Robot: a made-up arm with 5 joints.
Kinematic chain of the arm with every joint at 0, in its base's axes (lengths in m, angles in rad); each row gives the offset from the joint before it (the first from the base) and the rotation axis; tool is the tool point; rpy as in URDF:
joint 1: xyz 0.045 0 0.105 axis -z
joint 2: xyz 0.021 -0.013 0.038 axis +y
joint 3: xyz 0.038 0 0.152 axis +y
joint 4: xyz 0.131 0 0.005 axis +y
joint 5: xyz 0.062 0.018 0 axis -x
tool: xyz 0 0 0 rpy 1.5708 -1.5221 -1.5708
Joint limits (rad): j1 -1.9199..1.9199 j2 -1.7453..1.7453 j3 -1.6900..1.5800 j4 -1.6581..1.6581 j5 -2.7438..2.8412
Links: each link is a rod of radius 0.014 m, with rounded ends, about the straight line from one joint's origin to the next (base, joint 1, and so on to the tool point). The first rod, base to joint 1, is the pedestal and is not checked.
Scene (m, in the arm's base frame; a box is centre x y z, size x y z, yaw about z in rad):
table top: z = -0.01
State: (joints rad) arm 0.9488 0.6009 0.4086 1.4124 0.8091
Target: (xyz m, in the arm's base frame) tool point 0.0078 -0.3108 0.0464
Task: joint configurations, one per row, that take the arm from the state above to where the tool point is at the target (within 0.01 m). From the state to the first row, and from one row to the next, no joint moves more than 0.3 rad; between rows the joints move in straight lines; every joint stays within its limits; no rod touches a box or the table.
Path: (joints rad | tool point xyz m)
1: 1.1381 0.7412 0.1547 1.2165 0.8091 | 0.1357 -0.1844 0.0772
2: 1.3273 0.8814 -0.0993 1.0206 0.8091 | 0.1088 -0.2362 0.0612
3: 1.5166 1.0217 -0.3532 0.8247 0.8091 | 0.0652 -0.2805 0.0508
4: 1.7059 1.1619 -0.6072 0.6288 0.8091 | 0.0078 -0.3108 0.0464

